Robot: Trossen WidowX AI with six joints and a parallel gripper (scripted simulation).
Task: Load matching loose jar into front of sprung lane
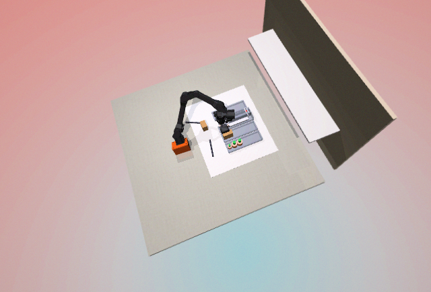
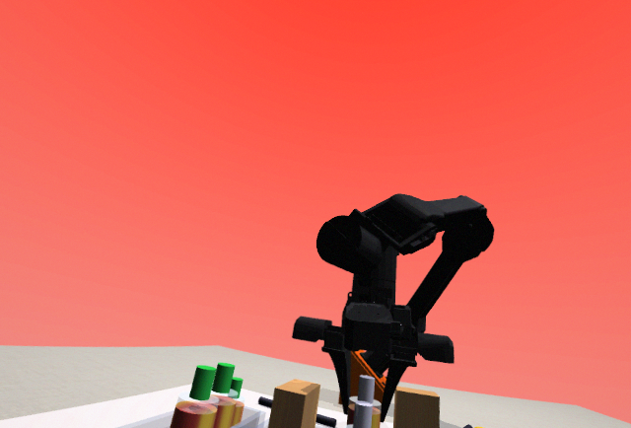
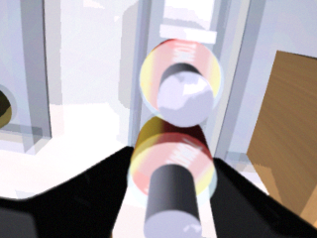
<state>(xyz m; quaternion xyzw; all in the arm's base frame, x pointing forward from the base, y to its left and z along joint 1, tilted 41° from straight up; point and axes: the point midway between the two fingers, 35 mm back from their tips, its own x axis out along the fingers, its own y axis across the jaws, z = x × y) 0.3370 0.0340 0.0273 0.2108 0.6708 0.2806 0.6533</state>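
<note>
The wooden block lies 13 cm behind my gripper tip, 6 cm to the left of it and 2 cm below it. The rest, counted from my gripper tip: white shelf (51 cm ahead, 4 cm to the left, 32 cm above); then pusher (14 cm ahead, 4 cm to the left).
</note>
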